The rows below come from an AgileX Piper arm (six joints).
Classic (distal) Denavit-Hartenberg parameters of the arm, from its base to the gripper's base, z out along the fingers. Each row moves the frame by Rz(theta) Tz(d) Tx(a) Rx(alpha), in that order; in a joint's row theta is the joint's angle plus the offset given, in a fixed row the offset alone. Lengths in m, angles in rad.
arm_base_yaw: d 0.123, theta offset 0, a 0, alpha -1.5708
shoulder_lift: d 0, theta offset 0.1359, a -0.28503, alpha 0
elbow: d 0, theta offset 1.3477, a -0.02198, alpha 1.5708
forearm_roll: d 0.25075, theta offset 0, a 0, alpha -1.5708
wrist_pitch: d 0, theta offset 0, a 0, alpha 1.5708
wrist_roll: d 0.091, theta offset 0, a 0, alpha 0
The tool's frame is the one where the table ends.
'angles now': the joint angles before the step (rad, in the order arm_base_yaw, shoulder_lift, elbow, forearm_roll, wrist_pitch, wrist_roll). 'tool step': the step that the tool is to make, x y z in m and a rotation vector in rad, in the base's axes. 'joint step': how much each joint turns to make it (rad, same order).
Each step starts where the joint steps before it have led.
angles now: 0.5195 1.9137 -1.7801 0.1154 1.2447 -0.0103
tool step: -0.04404 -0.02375 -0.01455 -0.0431 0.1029 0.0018
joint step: 0.0000 -0.1517 0.2686 0.0147 -0.0057 -0.0041
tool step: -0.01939 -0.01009 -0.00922 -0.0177 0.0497 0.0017
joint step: 0.0000 -0.0580 0.1119 0.0101 -0.0015 -0.0038
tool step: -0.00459 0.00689 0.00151 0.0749 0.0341 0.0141
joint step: 0.0025 -0.0036 0.0042 0.0879 -0.0028 -0.0318
